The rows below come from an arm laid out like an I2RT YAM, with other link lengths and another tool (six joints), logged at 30 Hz.
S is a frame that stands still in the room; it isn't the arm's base.
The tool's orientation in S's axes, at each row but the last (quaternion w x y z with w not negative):
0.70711, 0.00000, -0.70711, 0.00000
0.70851, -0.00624, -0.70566, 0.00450
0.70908, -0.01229, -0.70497, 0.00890
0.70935, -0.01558, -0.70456, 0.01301
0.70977, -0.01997, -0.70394, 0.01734
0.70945, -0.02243, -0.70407, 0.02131
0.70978, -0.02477, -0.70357, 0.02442
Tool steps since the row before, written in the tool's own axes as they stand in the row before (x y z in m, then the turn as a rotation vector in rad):
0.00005, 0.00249, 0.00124, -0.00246, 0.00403, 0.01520
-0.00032, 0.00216, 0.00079, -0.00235, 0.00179, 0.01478
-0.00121, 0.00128, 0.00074, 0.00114, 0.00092, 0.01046
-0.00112, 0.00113, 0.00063, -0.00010, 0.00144, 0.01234
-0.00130, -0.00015, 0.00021, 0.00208, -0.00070, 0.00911
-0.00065, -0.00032, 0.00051, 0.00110, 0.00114, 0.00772
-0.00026, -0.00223, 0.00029, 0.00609, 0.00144, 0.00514
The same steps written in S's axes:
-0.00124, 0.00249, 0.00005, -0.01520, 0.00403, -0.00246
-0.00079, 0.00216, -0.00035, -0.01479, 0.00179, -0.00232
-0.00074, 0.00125, -0.00124, -0.01045, 0.00100, 0.00117
-0.00063, 0.00109, -0.00116, -0.01234, 0.00148, -0.00008
-0.00022, -0.00022, -0.00129, -0.00909, -0.00055, 0.00219
-0.00052, -0.00036, -0.00063, -0.00771, 0.00122, 0.00109
-0.00029, -0.00224, -0.00010, -0.00509, 0.00186, 0.00602

